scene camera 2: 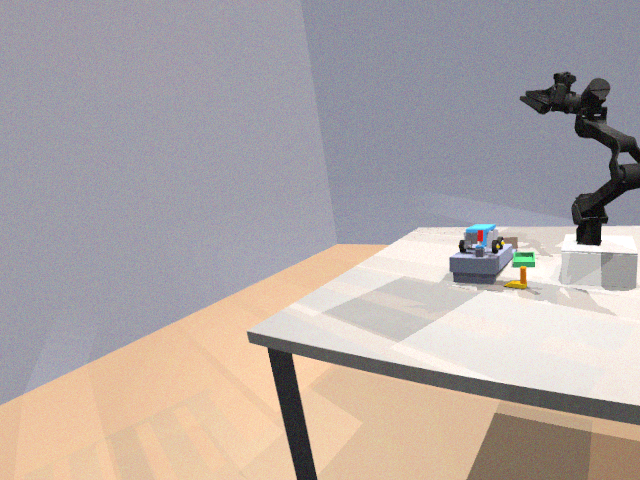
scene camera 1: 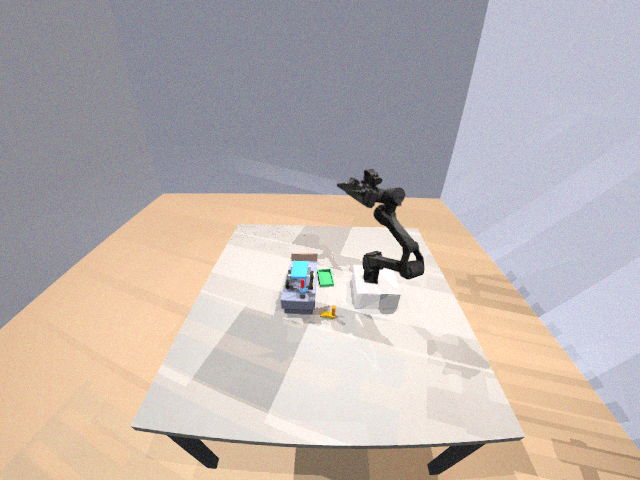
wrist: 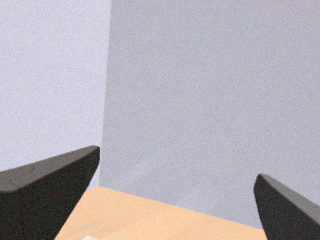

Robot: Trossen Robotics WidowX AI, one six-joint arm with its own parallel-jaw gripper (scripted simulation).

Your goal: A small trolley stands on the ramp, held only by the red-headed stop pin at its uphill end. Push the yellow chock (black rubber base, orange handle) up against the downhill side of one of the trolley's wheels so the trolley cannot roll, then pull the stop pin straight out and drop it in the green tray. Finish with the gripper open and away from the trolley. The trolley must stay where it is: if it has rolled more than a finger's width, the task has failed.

My gripper (scene camera 2: 522, 95) is open, with nothing in its grasp. Also in view: a trolley (scene camera 2: 491, 240) and a grey ramp block (scene camera 2: 467, 262).
My gripper is seen too in scene camera 1 (scene camera 1: 341, 188) and in the wrist view (wrist: 175, 167). The grey ramp block is seen too in scene camera 1 (scene camera 1: 290, 299). The wrist view does not show the trolley: it is out of frame.
